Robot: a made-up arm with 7 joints.
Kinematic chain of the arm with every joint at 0, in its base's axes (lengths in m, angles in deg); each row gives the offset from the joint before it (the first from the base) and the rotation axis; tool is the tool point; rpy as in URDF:
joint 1: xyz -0.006 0.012 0.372 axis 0 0.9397 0.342
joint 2: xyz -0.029 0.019 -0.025 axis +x
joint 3: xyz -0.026 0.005 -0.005 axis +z
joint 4: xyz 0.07 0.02 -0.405 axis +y
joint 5: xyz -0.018 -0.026 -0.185 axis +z
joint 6: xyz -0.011 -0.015 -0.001 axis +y
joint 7: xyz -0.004 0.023 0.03 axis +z
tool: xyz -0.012 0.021 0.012 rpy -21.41 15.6 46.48
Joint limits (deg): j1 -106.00..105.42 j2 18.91..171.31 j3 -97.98..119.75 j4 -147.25..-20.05 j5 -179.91..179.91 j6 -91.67..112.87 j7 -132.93..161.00
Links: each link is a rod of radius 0.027 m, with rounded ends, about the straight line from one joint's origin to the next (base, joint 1, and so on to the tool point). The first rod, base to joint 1, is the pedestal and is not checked.
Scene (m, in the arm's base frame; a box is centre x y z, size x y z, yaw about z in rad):
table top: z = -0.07
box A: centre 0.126 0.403 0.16 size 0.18 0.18 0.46 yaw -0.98
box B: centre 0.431 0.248 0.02 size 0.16 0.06 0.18 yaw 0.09
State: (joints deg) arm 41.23 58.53 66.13 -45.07 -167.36 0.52 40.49
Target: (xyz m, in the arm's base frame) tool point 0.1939 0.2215 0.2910
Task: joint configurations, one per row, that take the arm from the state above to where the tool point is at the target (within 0.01 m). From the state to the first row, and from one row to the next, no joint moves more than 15 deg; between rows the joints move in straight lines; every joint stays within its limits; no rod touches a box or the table.
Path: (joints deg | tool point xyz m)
1: 47.70 72.04 70.78 -55.59 -167.35 -11.53 45.15 | -0.1088 0.5282 0.4262
2: 54.17 85.56 75.43 -66.11 -167.34 -23.59 49.80 | -0.0061 0.4894 0.5338
3: 60.64 99.07 80.08 -76.63 -167.32 -35.64 54.46 | 0.1043 0.4164 0.5971
4: 67.12 112.59 84.73 -87.15 -167.31 -47.69 59.12 | 0.2040 0.3206 0.6146
5: 79.88 123.52 70.73 -99.56 -168.57 -43.40 53.21 | 0.2628 0.2734 0.4889
6: 92.65 134.46 56.74 -111.97 -169.83 -39.11 47.30 | 0.2495 0.2416 0.3695
7: 105.42 145.40 42.74 -124.39 -171.09 -34.82 41.40 | 0.1939 0.2215 0.2910

